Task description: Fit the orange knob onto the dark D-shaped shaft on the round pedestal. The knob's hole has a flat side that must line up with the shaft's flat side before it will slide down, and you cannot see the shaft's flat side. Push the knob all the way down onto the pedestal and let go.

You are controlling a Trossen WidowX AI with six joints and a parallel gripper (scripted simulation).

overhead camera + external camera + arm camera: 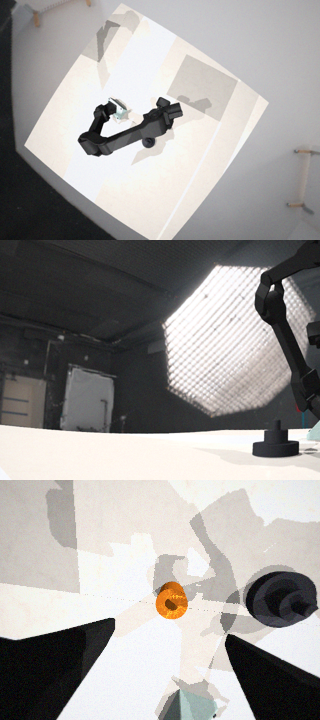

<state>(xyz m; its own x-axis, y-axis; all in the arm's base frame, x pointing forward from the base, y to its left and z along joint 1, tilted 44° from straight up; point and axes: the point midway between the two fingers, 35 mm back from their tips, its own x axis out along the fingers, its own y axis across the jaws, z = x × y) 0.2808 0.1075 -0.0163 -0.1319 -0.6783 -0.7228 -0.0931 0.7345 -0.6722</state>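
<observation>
The orange knob is 9 cm below my gripper tip. The rest, counted from my gripper tip: round pedestal: 3 cm ahead, 16 cm to the right, 9 cm below.
</observation>
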